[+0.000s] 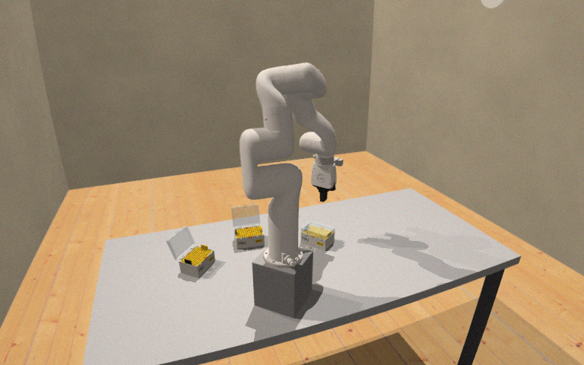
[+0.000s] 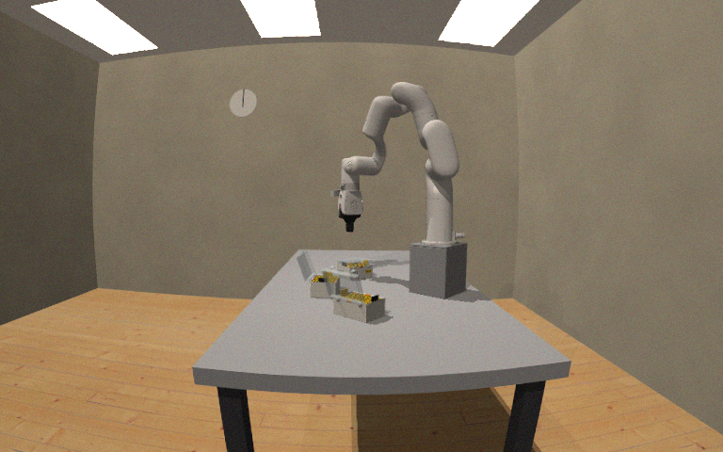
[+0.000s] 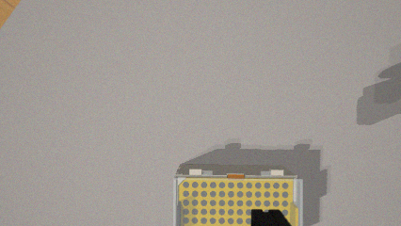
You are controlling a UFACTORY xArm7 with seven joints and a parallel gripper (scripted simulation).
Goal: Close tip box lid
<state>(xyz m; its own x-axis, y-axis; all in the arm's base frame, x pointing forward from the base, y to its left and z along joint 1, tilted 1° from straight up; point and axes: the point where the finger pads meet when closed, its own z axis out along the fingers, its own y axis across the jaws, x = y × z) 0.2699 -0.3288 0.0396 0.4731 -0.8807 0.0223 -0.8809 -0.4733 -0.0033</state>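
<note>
My gripper is now 20 mm past the clear lid, 40 mm to the right of it and 150 mm above it. From my hand the other things lie so: tip box 20 mm behind, 40 mm to the left, 160 mm below; then TB1 label 50 mm behind, 90 mm to the left, 200 mm below.
</note>
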